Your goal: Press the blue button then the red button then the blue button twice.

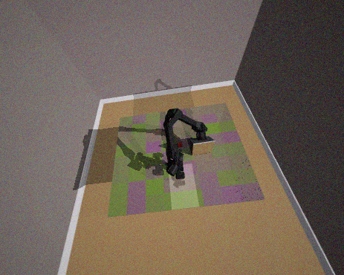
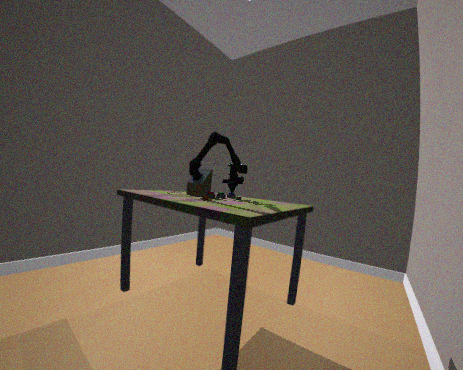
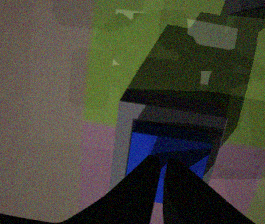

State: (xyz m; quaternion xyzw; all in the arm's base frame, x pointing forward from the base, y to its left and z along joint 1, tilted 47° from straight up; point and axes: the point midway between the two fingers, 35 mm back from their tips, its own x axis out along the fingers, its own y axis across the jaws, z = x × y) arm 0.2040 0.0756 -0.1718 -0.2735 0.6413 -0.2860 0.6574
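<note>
My gripper tip is 10 mm above the blue button. From my gripper tip the other things lie so: grey block (90 mm ahead, 30 mm to the right, 30 mm below); then red button (210 mm to the right, 30 mm behind, 10 mm below); then green button (100 mm to the right, 20 mm behind, 10 mm below).
</note>
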